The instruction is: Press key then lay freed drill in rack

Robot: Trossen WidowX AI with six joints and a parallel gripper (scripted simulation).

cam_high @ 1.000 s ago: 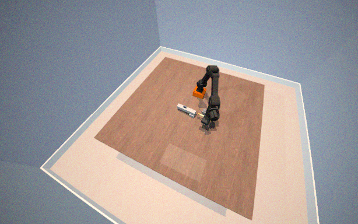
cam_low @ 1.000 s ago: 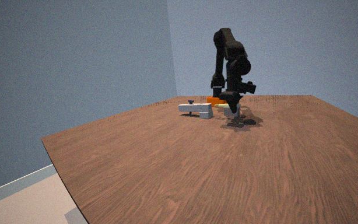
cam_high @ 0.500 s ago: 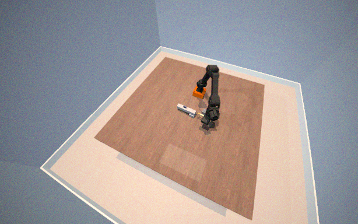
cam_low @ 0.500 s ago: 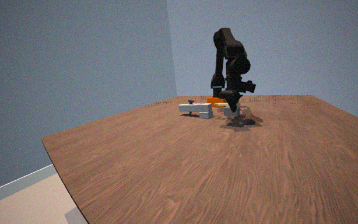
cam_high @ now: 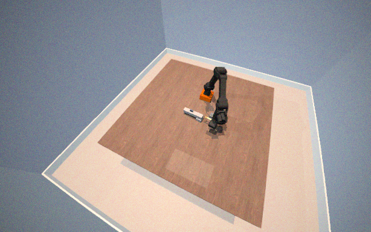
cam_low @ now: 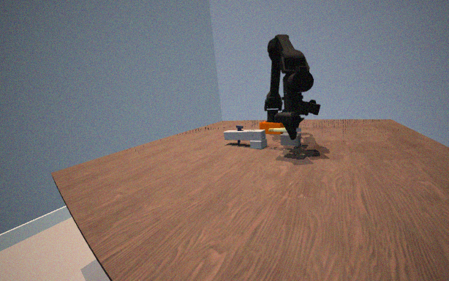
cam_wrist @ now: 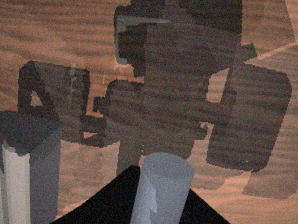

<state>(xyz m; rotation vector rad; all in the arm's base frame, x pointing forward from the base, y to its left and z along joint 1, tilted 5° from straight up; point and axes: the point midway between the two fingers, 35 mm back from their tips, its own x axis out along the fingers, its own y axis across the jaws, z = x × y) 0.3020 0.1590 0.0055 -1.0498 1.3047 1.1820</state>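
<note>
My gripper tip is now 8 cm past the grey rack, 2 cm to the left of it and 2 cm above it. The rest, counted from my gripper tip: dark blue key (22 cm to the right, 3 cm behind, 1 cm above); housing (20 cm to the right, 2 cm behind); yellowish drill (4 cm to the right, 3 cm above).
</note>
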